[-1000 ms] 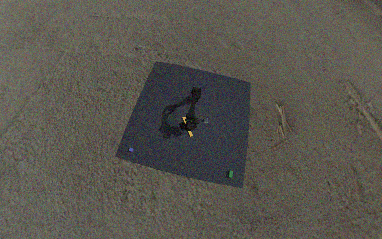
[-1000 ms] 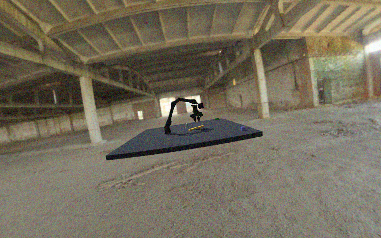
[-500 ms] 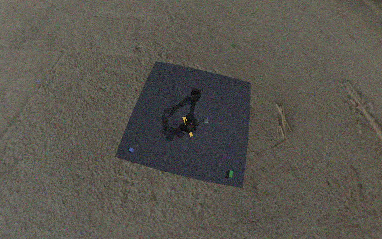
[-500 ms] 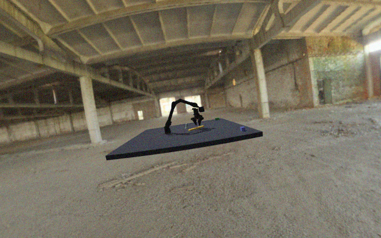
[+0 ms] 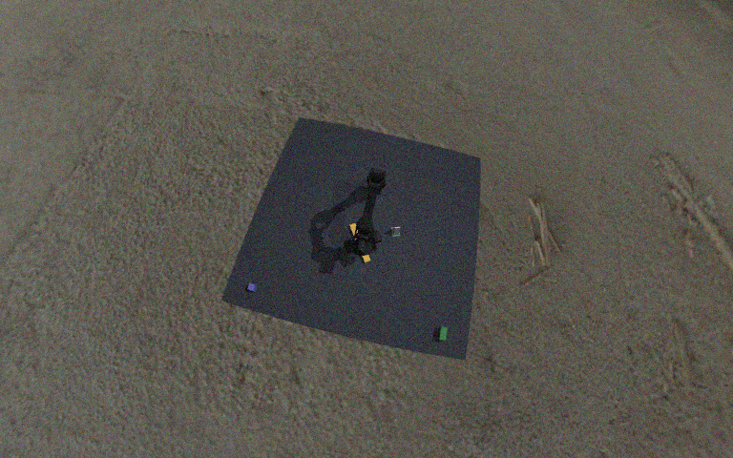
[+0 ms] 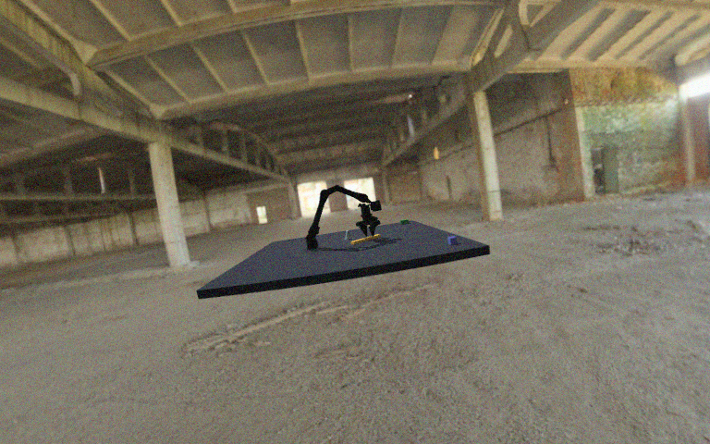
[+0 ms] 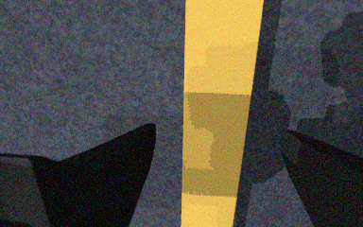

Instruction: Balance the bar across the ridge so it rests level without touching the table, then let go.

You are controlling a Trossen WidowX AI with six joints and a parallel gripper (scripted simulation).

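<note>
Now: the yellow bar 30 mm behind my gripper tip, 20 mm to the right of it and 10 mm below it. The rest, counted from my gripper tip: small purple block: 360 mm ahead, 500 mm to the right; small green block: 360 mm ahead, 500 mm to the left.
</note>
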